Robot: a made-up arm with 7 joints. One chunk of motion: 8 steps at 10 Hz.
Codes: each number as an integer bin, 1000 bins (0 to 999) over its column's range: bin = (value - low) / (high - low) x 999, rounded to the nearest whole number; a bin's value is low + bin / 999 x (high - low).
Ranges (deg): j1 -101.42..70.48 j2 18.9..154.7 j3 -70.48..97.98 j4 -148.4..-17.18 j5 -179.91..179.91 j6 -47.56..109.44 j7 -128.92..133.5
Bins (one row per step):
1: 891 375 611 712 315 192 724
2: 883 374 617 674 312 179 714
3: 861 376 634 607 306 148 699
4: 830 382 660 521 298 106 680
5: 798 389 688 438 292 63 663
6: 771 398 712 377 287 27 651
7: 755 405 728 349 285 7 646
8: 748 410 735 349 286 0 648
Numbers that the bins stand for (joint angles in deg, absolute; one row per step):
1: 51.90 69.88 32.55 -54.88 -66.45 -17.39 61.26
2: 50.52 69.74 33.56 -59.87 -67.53 -19.43 58.64
3: 46.73 70.01 36.43 -68.67 -69.69 -24.30 54.70
4: 41.40 70.83 40.81 -79.97 -72.58 -30.90 49.70
5: 35.89 71.78 45.54 -90.87 -74.74 -37.66 45.24
6: 31.25 73.00 49.58 -98.88 -76.54 -43.32 42.09
7: 28.49 73.95 52.28 -102.56 -77.26 -46.46 40.77
8: 27.29 74.63 53.46 -102.56 -76.90 -47.56 41.30

